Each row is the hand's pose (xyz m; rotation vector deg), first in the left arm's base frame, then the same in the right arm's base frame.
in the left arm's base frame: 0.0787 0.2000 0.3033 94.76 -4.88 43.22
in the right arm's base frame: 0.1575 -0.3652 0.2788 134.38 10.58 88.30
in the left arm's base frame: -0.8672 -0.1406 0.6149 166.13 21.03 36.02
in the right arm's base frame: -0.2761 -1.2746 -0.0258 -120.27 -55.50 -48.03
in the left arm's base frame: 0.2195 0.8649 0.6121 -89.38 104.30 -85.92
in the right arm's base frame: -0.1438 -0.1490 0.9267 -81.84 71.25 -29.39
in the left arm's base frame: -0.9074 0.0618 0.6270 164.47 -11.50 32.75
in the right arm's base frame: -0.4388 -1.2023 0.0791 -133.67 -31.91 -37.90
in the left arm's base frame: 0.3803 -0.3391 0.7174 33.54 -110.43 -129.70
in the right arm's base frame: 0.7879 -0.7385 0.4063 74.64 -36.33 -133.17
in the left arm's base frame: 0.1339 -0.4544 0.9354 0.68 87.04 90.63
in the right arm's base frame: 0.7091 -1.0780 0.4149 -16.45 44.52 148.29
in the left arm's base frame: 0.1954 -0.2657 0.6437 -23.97 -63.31 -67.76
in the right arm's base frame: 0.5940 -0.7575 0.3224 34.95 -44.00 -49.17
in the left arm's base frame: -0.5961 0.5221 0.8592 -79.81 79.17 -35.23
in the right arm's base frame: -0.4875 -0.9440 0.6209 -62.98 42.46 14.71
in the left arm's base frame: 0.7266 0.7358 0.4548 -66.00 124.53 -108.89
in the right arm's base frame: 0.2970 0.1739 0.9267 -74.80 98.63 -44.42
